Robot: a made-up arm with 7 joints.
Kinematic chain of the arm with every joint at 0, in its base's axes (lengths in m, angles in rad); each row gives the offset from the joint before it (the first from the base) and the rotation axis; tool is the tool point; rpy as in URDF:
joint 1: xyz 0 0 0.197 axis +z
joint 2: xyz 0 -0.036 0.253 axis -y
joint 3: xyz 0 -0.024 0.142 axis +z
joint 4: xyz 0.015 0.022 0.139 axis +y
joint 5: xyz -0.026 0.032 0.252 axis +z
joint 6: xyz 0 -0.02 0.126 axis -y
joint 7: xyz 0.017 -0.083 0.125 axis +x
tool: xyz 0 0 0 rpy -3.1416 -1.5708 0
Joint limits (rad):
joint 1: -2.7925..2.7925
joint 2: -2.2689..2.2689
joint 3: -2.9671..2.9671
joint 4: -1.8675..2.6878
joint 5: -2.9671..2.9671
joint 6: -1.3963..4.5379
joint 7: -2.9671..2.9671
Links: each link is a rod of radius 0.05 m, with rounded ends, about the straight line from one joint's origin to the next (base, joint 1, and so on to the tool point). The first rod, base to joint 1, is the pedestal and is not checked.
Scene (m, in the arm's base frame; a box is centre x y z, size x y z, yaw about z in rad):
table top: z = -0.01
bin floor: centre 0.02 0.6 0 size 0.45 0.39 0.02 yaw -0.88
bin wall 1: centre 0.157 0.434 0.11 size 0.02 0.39 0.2 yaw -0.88
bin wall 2: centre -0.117 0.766 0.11 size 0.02 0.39 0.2 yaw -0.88
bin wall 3: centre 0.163 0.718 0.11 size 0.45 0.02 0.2 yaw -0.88
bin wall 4: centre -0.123 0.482 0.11 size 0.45 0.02 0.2 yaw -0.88
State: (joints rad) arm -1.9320 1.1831 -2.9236 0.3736 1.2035 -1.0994 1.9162
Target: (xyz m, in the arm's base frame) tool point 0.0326 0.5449 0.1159
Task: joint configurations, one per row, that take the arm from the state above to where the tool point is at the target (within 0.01 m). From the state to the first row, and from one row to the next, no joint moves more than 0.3 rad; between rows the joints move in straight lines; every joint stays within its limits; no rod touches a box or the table.
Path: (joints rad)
1: -2.0029 1.3464 -2.9454 0.5834 1.1197 -1.1804 1.9162
2: -2.0739 1.5097 -2.9671 0.7933 1.0359 -1.2614 1.9162

